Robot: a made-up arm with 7 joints. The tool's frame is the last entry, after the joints.
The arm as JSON. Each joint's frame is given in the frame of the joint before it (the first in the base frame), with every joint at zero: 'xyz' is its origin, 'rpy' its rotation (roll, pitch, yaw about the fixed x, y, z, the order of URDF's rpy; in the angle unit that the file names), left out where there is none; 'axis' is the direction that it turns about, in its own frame. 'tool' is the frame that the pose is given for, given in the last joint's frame.
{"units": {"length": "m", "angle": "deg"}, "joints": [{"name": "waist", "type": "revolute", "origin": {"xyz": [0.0, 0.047, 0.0]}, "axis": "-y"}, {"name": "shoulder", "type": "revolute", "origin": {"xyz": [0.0, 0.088, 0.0]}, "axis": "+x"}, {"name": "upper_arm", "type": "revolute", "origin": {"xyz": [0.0, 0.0, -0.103]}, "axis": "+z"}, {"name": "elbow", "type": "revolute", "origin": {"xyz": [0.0, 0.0, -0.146]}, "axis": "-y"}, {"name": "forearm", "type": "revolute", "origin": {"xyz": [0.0, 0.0, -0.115]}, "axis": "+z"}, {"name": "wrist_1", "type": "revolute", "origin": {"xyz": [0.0, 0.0, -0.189]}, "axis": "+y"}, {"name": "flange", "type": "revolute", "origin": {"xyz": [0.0, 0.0, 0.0]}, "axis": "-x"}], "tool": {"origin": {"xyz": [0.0, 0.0, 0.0]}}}
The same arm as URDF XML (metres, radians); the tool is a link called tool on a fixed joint. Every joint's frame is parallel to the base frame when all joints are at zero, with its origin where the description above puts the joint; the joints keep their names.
<robot name="arm">
  <joint name="tool_fixed" type="fixed">
    <parent link="link7"/>
    <child link="tool"/>
    <origin xyz="0 0 0"/>
  </joint>
  <joint name="flange" type="continuous">
    <parent link="link6"/>
    <child link="link7"/>
    <origin xyz="0 0 0"/>
    <axis xyz="-1 0 0"/>
  </joint>
  <joint name="wrist_1" type="continuous">
    <parent link="link5"/>
    <child link="link6"/>
    <origin xyz="0 0 -0.189"/>
    <axis xyz="0 1 0"/>
  </joint>
  <joint name="forearm" type="continuous">
    <parent link="link4"/>
    <child link="link5"/>
    <origin xyz="0 0 -0.115"/>
    <axis xyz="0 0 1"/>
  </joint>
  <joint name="elbow" type="continuous">
    <parent link="link3"/>
    <child link="link4"/>
    <origin xyz="0 0 -0.146"/>
    <axis xyz="0 -1 0"/>
  </joint>
  <joint name="upper_arm" type="continuous">
    <parent link="link2"/>
    <child link="link3"/>
    <origin xyz="0 0 -0.103"/>
    <axis xyz="0 0 1"/>
  </joint>
  <joint name="shoulder" type="continuous">
    <parent link="link1"/>
    <child link="link2"/>
    <origin xyz="0 0.088 0"/>
    <axis xyz="1 0 0"/>
  </joint>
  <joint name="waist" type="continuous">
    <parent link="base_link"/>
    <child link="link1"/>
    <origin xyz="0 0.047 0"/>
    <axis xyz="0 -1 0"/>
  </joint>
  <link name="base_link"/>
  <link name="link1"/>
  <link name="link2"/>
  <link name="link3"/>
  <link name="link4"/>
  <link name="link5"/>
  <link name="link6"/>
  <link name="link7"/>
  <link name="tool"/>
</robot>

